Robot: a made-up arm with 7 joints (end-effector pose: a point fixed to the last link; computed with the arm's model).
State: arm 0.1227 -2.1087 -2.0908 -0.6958 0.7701 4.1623 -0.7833
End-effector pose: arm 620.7 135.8 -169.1 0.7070 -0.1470 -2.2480
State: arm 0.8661 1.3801 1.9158 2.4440 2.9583 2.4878 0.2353
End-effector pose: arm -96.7 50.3 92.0 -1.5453 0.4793 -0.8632
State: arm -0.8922 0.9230 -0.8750 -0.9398 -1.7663 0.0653 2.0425
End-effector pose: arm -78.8 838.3 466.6 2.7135 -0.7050 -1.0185
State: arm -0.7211 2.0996 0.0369 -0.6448 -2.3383 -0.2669 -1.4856
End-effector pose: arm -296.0 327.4 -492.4 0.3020 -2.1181 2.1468
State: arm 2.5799 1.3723 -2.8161 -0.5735 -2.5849 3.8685 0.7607
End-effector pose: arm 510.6 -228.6 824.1 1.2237 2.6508 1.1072
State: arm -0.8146 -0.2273 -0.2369 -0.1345 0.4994 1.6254 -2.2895
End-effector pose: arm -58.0 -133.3 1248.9 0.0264 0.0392 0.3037
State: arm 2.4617 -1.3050 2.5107 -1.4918 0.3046 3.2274 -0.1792
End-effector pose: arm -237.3 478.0 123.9 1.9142 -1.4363 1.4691
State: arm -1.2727 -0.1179 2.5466 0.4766 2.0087 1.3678 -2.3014
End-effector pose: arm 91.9 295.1 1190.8 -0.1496 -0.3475 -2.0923
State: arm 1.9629 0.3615 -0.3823 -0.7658 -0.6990 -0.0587 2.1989
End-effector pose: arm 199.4 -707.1 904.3 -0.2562 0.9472 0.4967
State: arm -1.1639 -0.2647 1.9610 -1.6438 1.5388 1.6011 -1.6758
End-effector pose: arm -325.8 -542.7 691.2 1.8524 1.2353 -1.8200
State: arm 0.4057 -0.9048 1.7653 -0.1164 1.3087 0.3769 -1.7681
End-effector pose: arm 749.1 308.4 990.0 0.2540 -0.1360 -1.4862
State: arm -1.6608 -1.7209 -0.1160 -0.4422 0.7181 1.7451 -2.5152
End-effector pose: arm -222.2 -841.2 461.6 1.1446 0.0928 -0.4034
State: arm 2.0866 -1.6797 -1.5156 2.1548 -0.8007 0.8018 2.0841
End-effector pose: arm 532.1 485.9 253.6 1.1825 -0.2200 2.0803
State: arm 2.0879 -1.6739 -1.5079 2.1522 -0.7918 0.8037 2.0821
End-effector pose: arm 530.5 488.0 250.6 1.2007 -0.2222 2.0767
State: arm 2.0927 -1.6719 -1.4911 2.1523 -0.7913 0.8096 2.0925
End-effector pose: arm 527.0 489.4 239.7 1.2213 -0.2098 2.0776
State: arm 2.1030 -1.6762 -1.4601 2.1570 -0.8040 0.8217 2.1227
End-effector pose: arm 520.3 489.1 216.5 1.2453 -0.1749 2.0849
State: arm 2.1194 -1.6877 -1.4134 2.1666 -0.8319 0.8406 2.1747
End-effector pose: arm 509.4 485.4 180.1 1.2739 -0.1143 2.0975
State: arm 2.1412 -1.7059 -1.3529 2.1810 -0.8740 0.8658 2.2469
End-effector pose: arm 494.1 476.0 132.8 1.3081 -0.0314 2.1112
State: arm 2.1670 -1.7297 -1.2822 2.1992 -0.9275 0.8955 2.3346
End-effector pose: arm 474.9 458.7 79.2 1.3476 0.0676 2.1203
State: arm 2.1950 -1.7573 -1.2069 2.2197 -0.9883 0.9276 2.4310
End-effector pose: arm 453.2 433.0 25.1 1.3906 0.1738 2.1205
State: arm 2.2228 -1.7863 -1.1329 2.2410 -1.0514 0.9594 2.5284
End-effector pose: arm 431.4 400.2 -23.7 1.4332 0.2763 2.1098
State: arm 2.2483 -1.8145 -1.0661 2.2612 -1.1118 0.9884 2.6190
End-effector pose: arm 411.9 364.3 -63.3 1.4709 0.3667 2.0904
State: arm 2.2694 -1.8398 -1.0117 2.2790 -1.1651 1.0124 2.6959
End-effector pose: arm 396.6 330.0 -91.7 1.4991 0.4390 2.0674
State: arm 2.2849 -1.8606 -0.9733 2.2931 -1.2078 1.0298 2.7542
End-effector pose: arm 386.8 301.9 -109.3 1.5153 0.4911 2.0475
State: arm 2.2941 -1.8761 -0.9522 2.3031 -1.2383 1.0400 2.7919
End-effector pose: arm 382.5 282.6 -117.7 1.5189 0.5237 2.0352
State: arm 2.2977 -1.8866 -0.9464 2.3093 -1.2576 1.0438 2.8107
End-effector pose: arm 383.0 272.1 -119.4 1.5118 0.5410 2.0313
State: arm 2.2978 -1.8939 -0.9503 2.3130 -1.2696 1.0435 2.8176
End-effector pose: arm 386.3 267.6 -117.3 1.4980 0.5488 2.0336
